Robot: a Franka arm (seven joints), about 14 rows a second.
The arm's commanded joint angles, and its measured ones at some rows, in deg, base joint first. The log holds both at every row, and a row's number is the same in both.
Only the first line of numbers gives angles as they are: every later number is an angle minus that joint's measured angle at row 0.
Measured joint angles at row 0:
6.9, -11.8, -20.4, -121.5, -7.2, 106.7, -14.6
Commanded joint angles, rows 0 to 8:
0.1, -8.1, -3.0, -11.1, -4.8, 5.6, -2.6
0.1, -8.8, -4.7, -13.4, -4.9, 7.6, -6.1
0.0, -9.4, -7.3, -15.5, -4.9, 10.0, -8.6
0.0, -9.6, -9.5, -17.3, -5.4, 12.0, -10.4
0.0, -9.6, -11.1, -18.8, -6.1, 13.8, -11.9
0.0, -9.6, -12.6, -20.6, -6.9, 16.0, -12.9
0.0, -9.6, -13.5, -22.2, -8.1, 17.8, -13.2
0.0, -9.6, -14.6, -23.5, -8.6, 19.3, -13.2
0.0, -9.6, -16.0, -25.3, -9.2, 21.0, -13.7
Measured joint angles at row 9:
-0.3, -7.5, -14.1, -21.3, -7.1, 17.6, -12.5
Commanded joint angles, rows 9 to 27:
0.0, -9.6, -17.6, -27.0, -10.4, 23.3, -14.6
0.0, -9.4, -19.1, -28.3, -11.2, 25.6, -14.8
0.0, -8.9, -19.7, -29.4, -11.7, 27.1, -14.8
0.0, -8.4, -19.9, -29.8, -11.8, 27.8, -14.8
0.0, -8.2, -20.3, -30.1, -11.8, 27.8, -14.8
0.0, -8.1, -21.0, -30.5, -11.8, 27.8, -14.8
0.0, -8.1, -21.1, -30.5, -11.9, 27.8, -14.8
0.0, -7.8, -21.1, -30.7, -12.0, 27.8, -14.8
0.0, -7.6, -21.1, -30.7, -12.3, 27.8, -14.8
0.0, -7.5, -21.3, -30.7, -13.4, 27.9, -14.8
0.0, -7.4, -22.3, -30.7, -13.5, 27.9, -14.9
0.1, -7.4, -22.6, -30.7, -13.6, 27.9, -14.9
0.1, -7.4, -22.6, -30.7, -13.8, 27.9, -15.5
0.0, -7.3, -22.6, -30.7, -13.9, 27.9, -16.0
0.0, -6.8, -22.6, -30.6, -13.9, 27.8, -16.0
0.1, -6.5, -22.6, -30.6, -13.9, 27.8, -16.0
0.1, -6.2, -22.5, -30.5, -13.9, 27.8, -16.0
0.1, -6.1, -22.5, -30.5, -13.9, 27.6, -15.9
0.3, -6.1, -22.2, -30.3, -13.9, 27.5, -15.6
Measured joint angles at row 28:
-0.2, -7.1, -22.0, -30.5, -12.9, 27.1, -14.8
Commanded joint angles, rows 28 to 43:
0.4, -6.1, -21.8, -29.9, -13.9, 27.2, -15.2
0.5, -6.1, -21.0, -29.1, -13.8, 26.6, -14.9
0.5, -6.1, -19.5, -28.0, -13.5, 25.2, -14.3
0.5, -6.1, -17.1, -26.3, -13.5, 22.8, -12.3
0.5, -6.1, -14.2, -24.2, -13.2, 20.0, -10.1
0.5, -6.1, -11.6, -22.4, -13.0, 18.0, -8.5
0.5, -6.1, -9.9, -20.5, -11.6, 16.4, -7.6
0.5, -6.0, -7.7, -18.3, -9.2, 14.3, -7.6
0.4, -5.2, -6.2, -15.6, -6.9, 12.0, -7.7
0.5, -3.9, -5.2, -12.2, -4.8, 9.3, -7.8
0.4, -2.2, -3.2, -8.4, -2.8, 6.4, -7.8
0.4, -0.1, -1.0, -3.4, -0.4, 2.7, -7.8
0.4, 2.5, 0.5, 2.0, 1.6, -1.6, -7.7
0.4, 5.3, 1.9, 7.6, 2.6, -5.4, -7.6
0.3, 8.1, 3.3, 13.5, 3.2, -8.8, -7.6
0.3, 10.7, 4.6, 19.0, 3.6, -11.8, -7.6
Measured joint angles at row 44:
0.3, 1.9, 2.5, 4.5, 1.3, -4.3, -8.2
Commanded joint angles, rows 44 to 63:
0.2, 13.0, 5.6, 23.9, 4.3, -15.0, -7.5
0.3, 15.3, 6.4, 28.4, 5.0, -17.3, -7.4
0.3, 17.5, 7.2, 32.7, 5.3, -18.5, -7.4
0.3, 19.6, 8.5, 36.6, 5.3, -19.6, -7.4
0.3, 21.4, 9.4, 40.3, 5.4, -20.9, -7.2
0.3, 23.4, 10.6, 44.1, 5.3, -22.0, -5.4
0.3, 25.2, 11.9, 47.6, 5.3, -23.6, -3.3
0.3, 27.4, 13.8, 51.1, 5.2, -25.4, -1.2
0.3, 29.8, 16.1, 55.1, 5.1, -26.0, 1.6
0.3, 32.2, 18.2, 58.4, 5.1, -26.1, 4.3
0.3, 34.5, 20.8, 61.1, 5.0, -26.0, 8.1
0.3, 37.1, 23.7, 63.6, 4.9, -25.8, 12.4
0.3, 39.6, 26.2, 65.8, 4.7, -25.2, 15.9
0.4, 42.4, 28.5, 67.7, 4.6, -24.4, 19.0
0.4, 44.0, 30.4, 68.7, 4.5, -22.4, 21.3
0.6, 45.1, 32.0, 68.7, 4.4, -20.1, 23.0
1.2, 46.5, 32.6, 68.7, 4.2, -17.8, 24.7
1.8, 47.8, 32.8, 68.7, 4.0, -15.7, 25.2
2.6, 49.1, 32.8, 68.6, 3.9, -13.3, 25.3
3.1, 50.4, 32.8, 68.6, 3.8, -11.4, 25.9
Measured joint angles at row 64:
2.2, 47.0, 32.3, 64.6, 4.2, -13.2, 23.7
